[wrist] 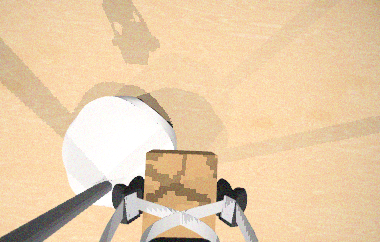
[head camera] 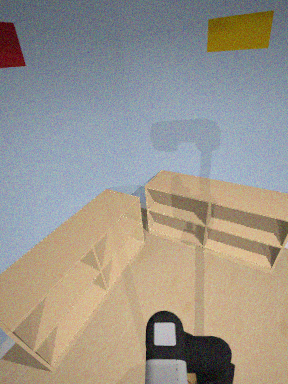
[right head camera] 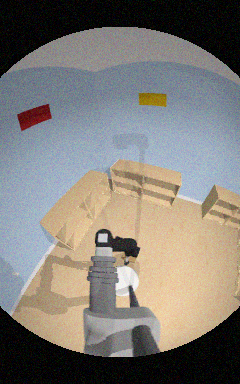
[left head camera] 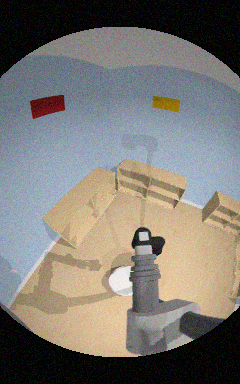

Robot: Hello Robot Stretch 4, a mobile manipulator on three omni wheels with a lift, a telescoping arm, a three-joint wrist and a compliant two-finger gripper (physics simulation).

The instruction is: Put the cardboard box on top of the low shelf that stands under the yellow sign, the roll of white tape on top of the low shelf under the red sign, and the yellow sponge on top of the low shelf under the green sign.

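Places are measured from the robot's base along level axes (x right, y ahead, z up), in metres.
Pixels of known places: gripper, between the fingertips: [wrist: 180, 192] [right head camera: 128, 256]; robot's base, origin of its link: [wrist: 129, 148] [right head camera: 121, 279] [left head camera: 125, 279].
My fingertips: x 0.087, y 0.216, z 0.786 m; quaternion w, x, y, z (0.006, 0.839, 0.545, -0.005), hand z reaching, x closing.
Ahead of a thing's pixels: the offset from my fingertips to its middle. "pt": to the spot under its first point. Level surfaces: height alone.
The cardboard box @[dz +0.024, dx +0.002, dy +0.000 m] [wrist: 182, 172] is between the two fingers of my gripper [wrist: 180, 192], which is shut on it, above the floor in the wrist view. The yellow sign @[dz +0.936, dx +0.491, dy +1.519 m] [head camera: 240, 31] [left head camera: 166, 104] [right head camera: 152, 99] hangs on the wall above a low two-tier shelf @[dz -0.204 m] [head camera: 240, 197] [left head camera: 155, 174] [right head camera: 155, 174]. The red sign @[dz +0.936, dx -0.891, dy +0.913 m] [head camera: 10, 45] [left head camera: 48, 106] [right head camera: 34, 117] hangs to the left, above another low shelf [head camera: 65, 245] [left head camera: 75, 200] [right head camera: 70, 200]. The sponge, the tape and the green sign do not show in these views.
The two shelves nearly meet at the room corner, with a narrow gap between them. A third low shelf @[pt dz -0.395, dx +1.586, dy +0.744 m] [left head camera: 212, 202] [right head camera: 212, 197] stands at the right. My white round base [left head camera: 121, 281] [right head camera: 127, 281] [wrist: 110, 145] is near the gripper. Shadows of my arm fall on floor and wall.
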